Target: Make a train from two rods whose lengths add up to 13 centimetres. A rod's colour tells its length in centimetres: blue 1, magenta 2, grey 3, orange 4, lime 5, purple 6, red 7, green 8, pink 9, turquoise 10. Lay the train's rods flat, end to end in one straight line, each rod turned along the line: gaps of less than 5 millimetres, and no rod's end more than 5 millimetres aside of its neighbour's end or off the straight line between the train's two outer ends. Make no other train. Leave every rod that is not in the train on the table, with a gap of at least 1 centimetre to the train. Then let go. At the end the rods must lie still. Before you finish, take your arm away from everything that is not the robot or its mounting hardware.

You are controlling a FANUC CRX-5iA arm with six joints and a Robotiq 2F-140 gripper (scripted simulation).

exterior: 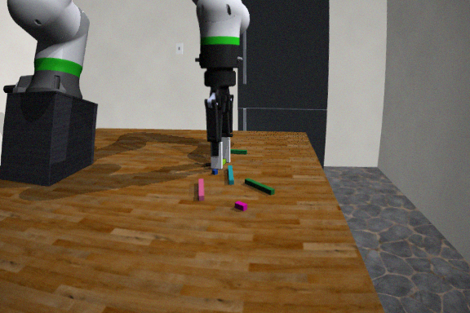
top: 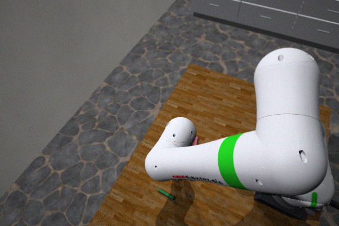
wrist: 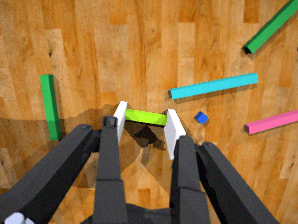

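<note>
Right now the small blue rod is 70 mm to the right of my hand and 30 mm below it. Round my hand: lime rod 30 mm below; pink rod 170 mm to the right, 30 mm below; turquoise rod 80 mm to the right, 40 mm ahead, 30 mm below.
</note>
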